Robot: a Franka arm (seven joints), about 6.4 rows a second.
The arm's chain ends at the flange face. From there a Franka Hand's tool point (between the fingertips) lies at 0.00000 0.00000 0.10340 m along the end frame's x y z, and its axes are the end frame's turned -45 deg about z.
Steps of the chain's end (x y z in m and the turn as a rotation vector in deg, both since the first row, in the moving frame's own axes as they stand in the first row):
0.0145, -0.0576, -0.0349, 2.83, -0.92, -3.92
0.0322, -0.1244, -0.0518, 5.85, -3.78, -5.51
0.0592, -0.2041, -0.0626, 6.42, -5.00, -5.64
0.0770, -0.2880, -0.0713, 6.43, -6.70, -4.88
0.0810, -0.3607, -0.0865, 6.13, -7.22, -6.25
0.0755, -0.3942, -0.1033, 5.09, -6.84, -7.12
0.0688, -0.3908, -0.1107, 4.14, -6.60, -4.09
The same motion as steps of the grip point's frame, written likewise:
0.0533, -0.0353, -0.0350, 2.65, 1.35, -3.92
0.1128, -0.0776, -0.0526, 6.81, 1.46, -5.51
0.1873, -0.1170, -0.0636, 8.08, 1.00, -5.64
0.2570, -0.1658, -0.0727, 9.28, -0.19, -4.88
0.3100, -0.2146, -0.0879, 9.44, -0.77, -6.25
0.3290, -0.2403, -0.1044, 8.44, -1.24, -7.12
0.3214, -0.2412, -0.1117, 7.59, -1.74, -4.09

